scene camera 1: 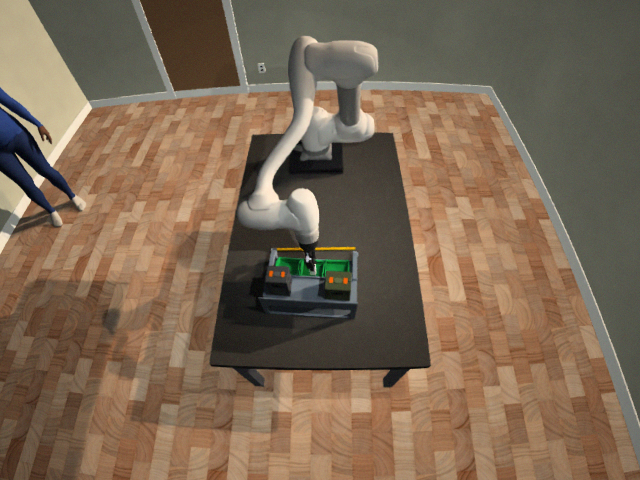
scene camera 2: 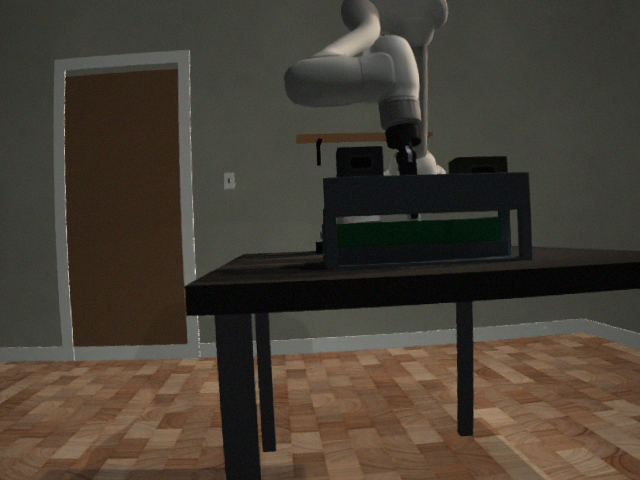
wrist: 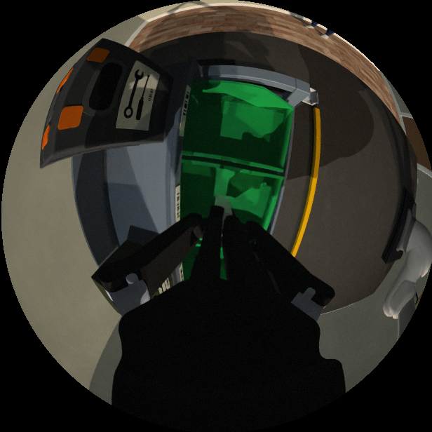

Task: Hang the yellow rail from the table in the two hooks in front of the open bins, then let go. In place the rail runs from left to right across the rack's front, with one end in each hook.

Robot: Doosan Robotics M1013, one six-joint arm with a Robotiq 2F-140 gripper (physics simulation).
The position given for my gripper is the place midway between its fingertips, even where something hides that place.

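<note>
My gripper (scene camera 2: 416, 235), also (wrist: 220, 204). Yellow rail (wrist: 316, 114). Green bin (scene camera 2: 429, 231). Another green bin (scene camera 2: 354, 234). A further green bin (scene camera 2: 483, 229).
</note>
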